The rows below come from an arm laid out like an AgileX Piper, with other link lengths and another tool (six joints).
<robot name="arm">
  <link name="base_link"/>
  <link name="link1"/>
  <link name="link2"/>
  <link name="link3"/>
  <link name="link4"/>
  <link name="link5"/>
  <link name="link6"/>
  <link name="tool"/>
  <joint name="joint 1" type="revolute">
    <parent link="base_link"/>
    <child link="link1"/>
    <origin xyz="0 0 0.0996" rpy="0 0 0"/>
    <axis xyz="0 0 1"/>
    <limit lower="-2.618" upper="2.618"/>
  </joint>
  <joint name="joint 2" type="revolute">
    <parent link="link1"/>
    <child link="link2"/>
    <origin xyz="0 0 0" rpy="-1.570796 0 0"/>
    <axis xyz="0 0 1"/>
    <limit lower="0" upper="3.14"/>
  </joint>
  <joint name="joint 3" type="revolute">
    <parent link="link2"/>
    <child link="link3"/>
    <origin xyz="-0.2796 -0.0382 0" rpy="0 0 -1.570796"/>
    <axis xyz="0 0 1"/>
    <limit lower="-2.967" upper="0"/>
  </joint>
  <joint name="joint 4" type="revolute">
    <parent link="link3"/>
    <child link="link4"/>
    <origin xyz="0.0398 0.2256 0" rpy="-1.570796 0 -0.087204"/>
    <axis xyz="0 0 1"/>
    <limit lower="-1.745" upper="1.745"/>
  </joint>
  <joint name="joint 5" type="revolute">
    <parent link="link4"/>
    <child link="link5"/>
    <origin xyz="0 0 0" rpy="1.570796 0 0"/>
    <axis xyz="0 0 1"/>
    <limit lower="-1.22" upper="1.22"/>
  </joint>
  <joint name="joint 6" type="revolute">
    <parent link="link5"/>
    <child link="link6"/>
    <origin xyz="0 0.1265 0" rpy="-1.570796 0 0"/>
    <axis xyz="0 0 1"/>
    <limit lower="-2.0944" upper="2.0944"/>
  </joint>
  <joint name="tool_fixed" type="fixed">
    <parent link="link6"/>
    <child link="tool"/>
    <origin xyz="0.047 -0.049 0.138" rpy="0.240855 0 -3.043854"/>
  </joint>
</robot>
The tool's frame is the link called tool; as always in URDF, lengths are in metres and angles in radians.
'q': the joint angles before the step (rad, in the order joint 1, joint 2, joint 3, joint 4, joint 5, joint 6). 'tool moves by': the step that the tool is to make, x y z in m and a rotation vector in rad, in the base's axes. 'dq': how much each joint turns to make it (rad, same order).
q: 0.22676 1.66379 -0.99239 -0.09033 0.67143 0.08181
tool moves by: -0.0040 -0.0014 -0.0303 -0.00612 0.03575 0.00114
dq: -0.00410 0.06447 0.04414 -0.00324 -0.07258 0.00214
